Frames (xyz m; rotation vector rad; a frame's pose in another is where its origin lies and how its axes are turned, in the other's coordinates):
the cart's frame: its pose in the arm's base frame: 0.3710 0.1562 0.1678 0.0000 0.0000 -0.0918
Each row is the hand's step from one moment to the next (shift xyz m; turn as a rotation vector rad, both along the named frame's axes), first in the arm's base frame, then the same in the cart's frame.
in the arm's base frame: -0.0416 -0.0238 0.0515 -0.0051 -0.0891 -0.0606
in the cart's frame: -0.0392 -0.0275 0.0515 0.0031 -0.0892 -0.0606
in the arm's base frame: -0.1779 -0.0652 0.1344 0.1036 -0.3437 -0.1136
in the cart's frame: -0.1712 -0.0812 0.1344 0.1347 -0.3328 -0.1136
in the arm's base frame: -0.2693 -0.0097 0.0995 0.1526 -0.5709 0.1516
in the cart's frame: -0.2673 -0.0343 0.0995 0.2043 -0.5545 0.1516
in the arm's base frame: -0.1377 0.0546 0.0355 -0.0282 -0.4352 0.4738
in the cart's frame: -0.1421 0.0417 0.0355 0.0118 -0.4360 0.4738
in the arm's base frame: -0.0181 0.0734 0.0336 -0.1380 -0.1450 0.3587
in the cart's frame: -0.0248 0.0714 0.0336 -0.1241 -0.1570 0.3587
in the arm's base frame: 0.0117 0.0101 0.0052 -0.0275 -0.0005 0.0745
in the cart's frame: 0.0107 0.0111 0.0052 -0.0273 -0.0030 0.0745
